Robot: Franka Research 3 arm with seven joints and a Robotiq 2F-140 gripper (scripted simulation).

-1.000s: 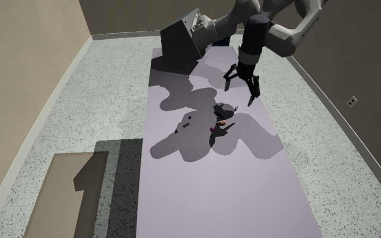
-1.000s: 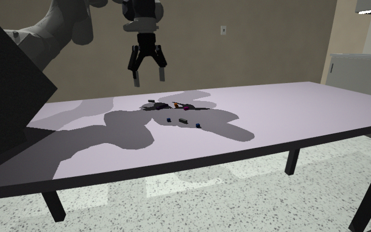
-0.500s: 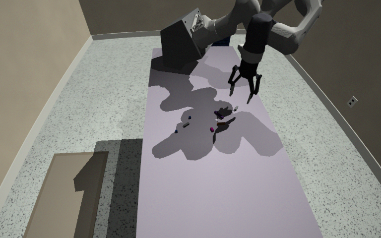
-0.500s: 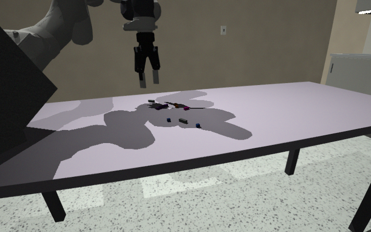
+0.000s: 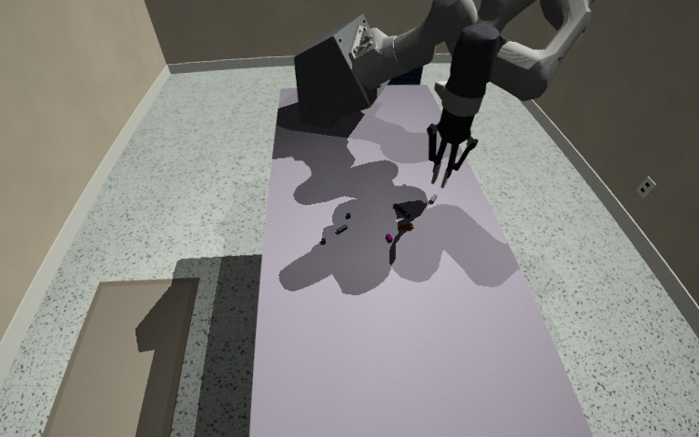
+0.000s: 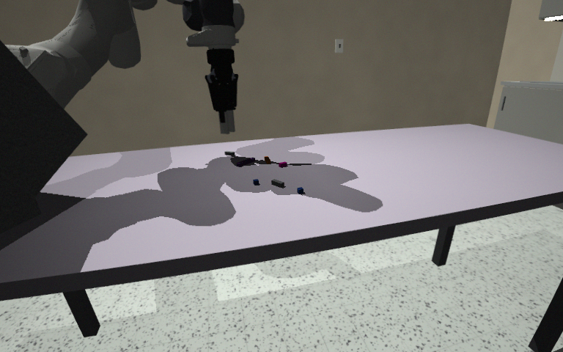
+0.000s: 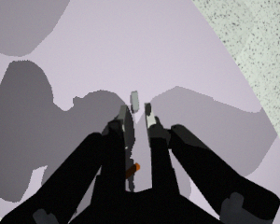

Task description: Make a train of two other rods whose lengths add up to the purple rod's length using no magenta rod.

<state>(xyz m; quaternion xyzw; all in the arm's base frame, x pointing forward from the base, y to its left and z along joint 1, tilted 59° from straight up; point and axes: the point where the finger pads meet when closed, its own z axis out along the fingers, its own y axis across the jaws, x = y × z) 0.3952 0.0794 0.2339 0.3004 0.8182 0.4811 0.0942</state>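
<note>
Right now my hand is 6 cm short of the purple rod, 10 cm to the left of it and 10 cm above it. Round my hand: orange rod 12 cm ahead, 9 cm to the right, 10 cm below; magenta rod 16 cm ahead, 13 cm to the right, 10 cm below.
</note>
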